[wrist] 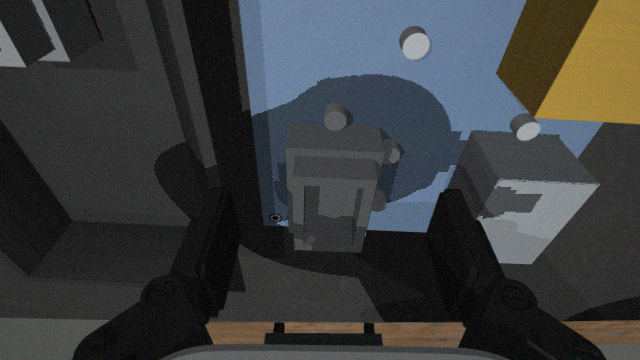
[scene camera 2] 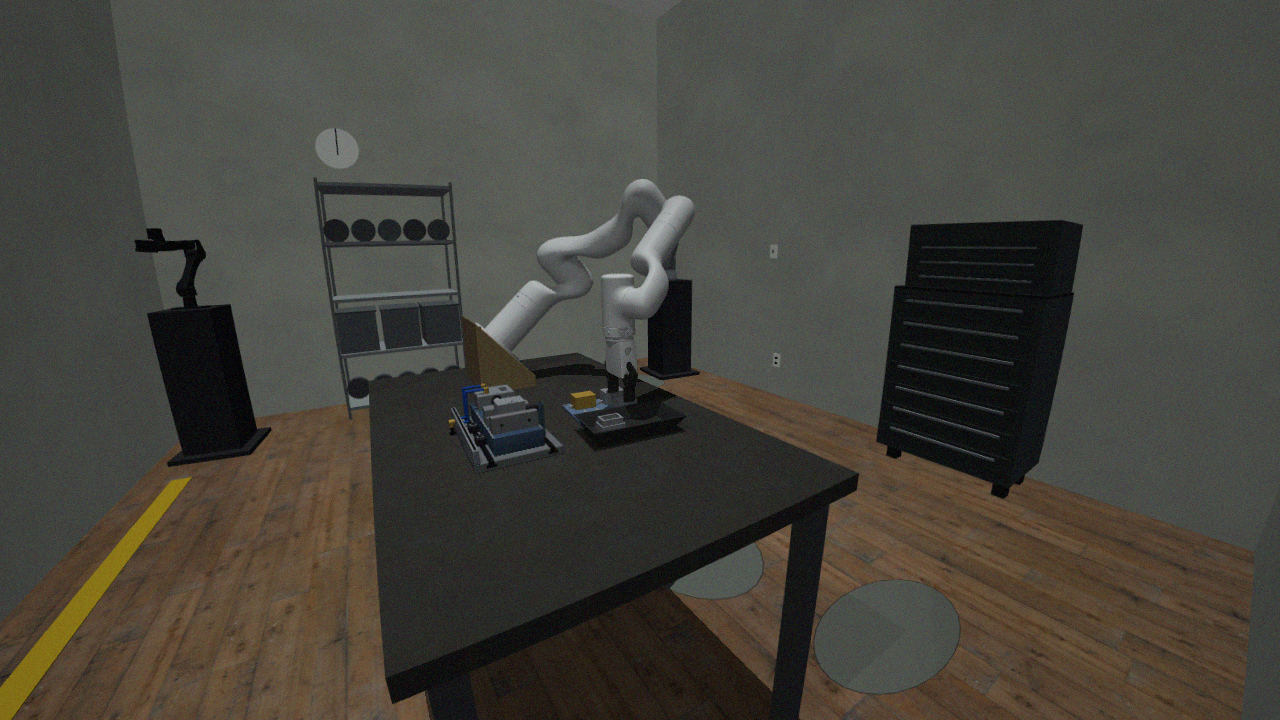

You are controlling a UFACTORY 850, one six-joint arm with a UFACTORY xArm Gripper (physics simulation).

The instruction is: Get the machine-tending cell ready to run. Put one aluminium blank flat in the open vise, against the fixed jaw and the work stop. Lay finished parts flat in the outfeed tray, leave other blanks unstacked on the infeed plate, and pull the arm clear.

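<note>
My gripper is open and empty, pointing down over the near part of the blue infeed plate. In the wrist view, a grey part with a rectangular pocket shows between the spread fingers, apart from both, beside small round pins. A plain grey aluminium blank shows beyond the right finger. A yellow block rests on the plate. Another pocketed part lies in the black outfeed tray. The vise stands left of the tray; its jaw contents are unclear.
The tray's raised wall runs beside the infeed plate. A tan upright panel stands behind the vise near the arm's base. The dark table extends toward scene camera 2. A black tool cabinet stands at the right.
</note>
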